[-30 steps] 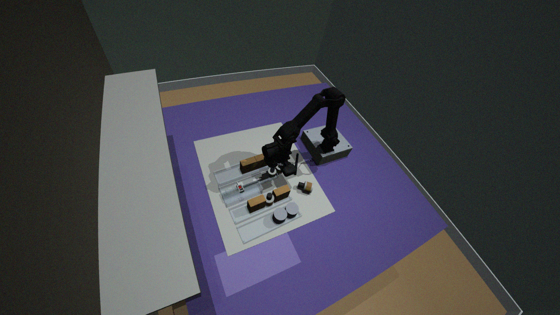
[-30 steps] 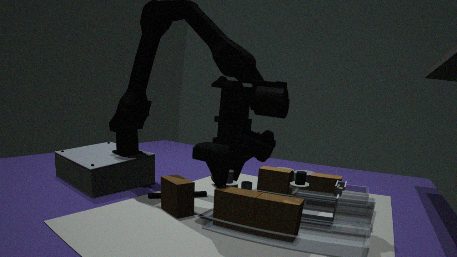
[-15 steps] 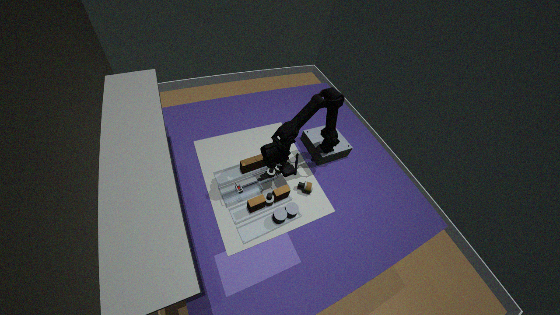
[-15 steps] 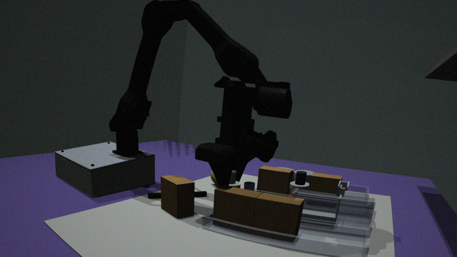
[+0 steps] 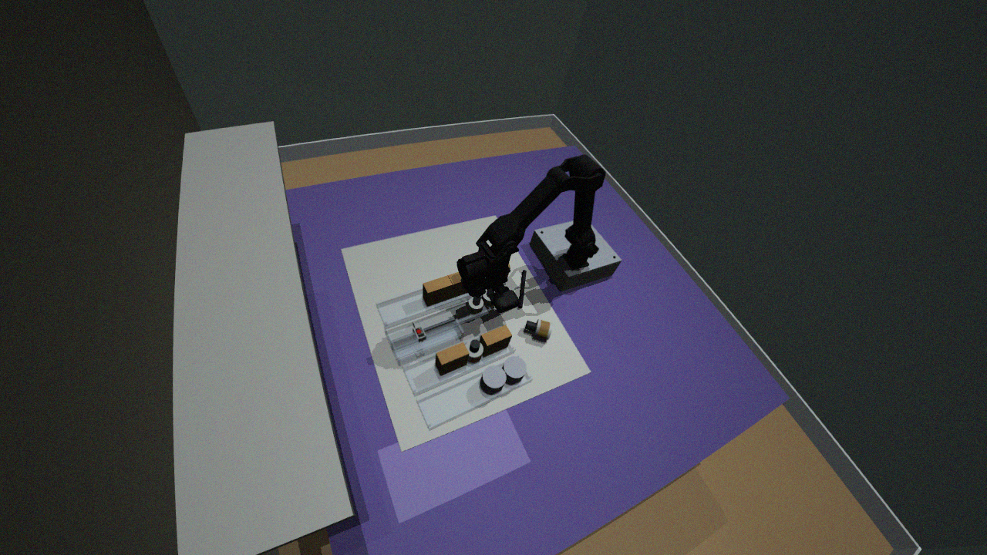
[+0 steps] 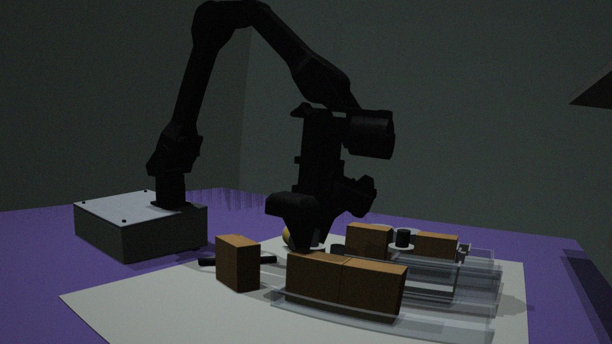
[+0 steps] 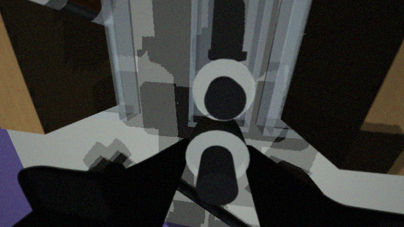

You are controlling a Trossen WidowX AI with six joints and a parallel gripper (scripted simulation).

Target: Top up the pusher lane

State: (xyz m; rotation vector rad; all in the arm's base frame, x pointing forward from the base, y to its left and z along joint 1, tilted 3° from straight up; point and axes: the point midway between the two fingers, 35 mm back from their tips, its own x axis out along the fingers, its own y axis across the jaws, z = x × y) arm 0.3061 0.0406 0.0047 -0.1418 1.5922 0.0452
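My gripper tip is 6 cm past the brown box, 9 cm to the left of it and 1 cm above it. Round my gripper tip: red mark 22 cm ahead, 7 cm to the left, 3 cm above; then black rod 13 cm behind, 3 cm to the right, 4 cm below; then pusher plate 15 cm ahead, 5 cm to the left.
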